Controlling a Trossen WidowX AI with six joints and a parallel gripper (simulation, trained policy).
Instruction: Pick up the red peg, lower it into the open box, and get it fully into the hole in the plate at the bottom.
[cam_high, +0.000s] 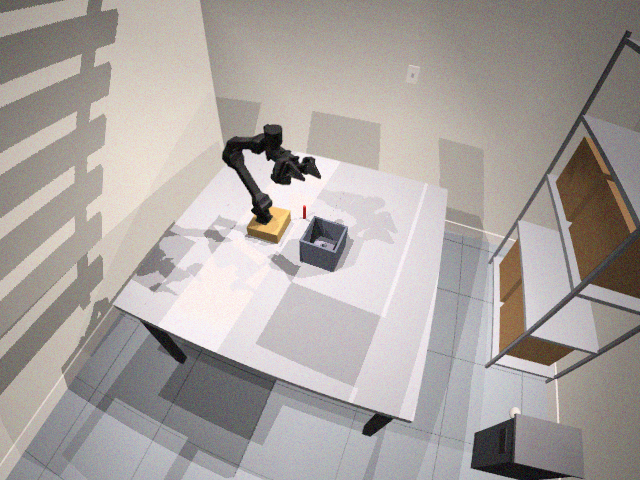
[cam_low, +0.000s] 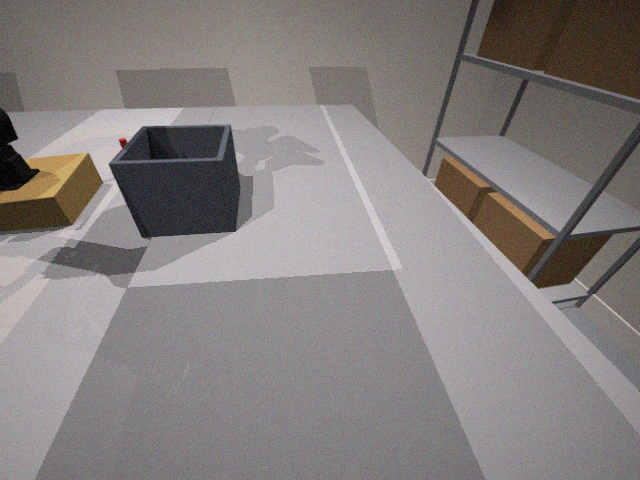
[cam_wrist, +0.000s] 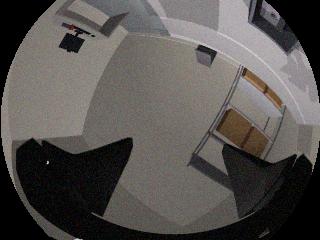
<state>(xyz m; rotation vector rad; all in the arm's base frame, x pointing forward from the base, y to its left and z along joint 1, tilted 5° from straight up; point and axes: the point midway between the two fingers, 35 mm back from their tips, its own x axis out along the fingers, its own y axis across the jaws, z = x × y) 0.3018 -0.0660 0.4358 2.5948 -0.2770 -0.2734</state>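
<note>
Right now the red peg is 18 cm behind my gripper tip, 25 cm to the left of it and 46 cm below it.
</note>
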